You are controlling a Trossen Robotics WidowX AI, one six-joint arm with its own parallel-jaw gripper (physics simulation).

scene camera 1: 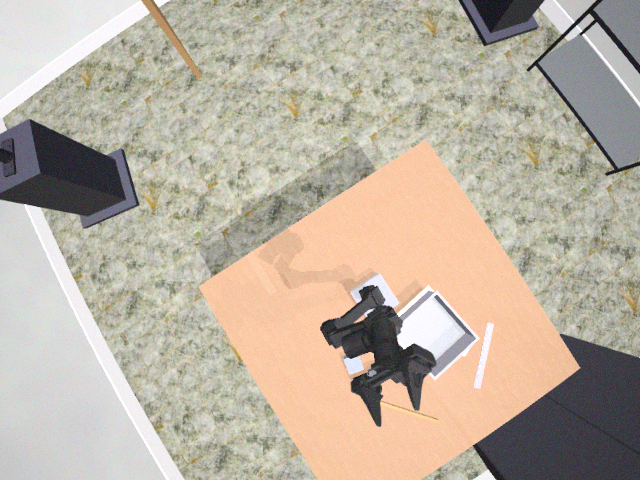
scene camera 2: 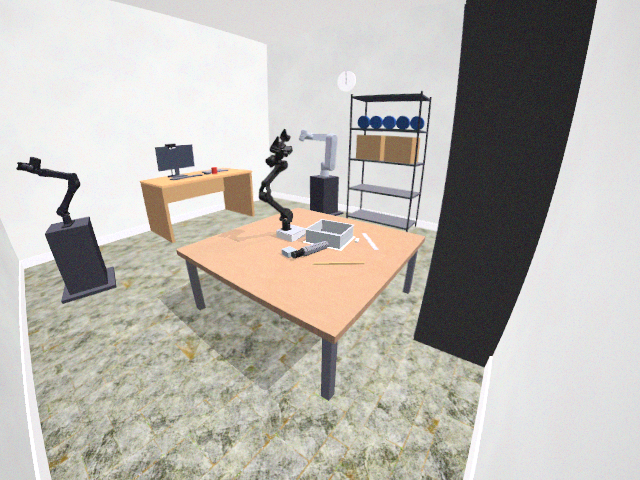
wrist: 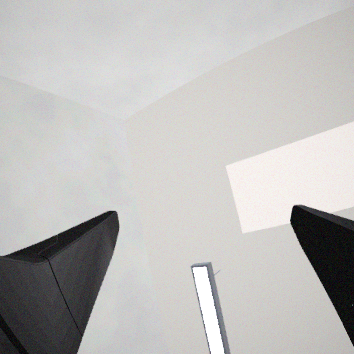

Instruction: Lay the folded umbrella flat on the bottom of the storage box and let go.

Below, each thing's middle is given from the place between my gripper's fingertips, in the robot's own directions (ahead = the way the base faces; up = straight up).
Scene:
Now: the white storage box (scene camera 1: 430, 322) 150 mm ahead of my hand, 290 mm to the left of it and 690 mm below it.

